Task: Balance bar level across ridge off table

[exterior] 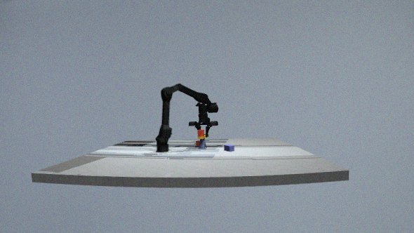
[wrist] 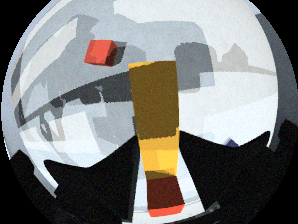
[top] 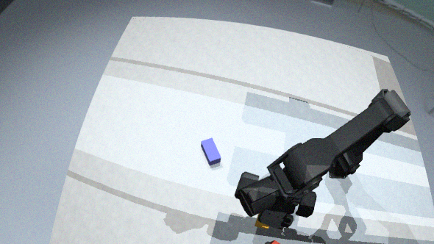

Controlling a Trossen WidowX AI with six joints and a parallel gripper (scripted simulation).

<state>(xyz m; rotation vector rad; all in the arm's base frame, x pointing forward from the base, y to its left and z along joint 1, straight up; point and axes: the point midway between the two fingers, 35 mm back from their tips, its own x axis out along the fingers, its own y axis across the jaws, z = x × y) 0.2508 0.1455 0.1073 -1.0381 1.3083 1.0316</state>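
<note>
The red block is 40 mm behind my gripper tip, 110 mm to the left of it and 60 mm below it. Round my gripper tip: purple block (160 mm ahead, 160 mm to the right, 60 mm below).
</note>
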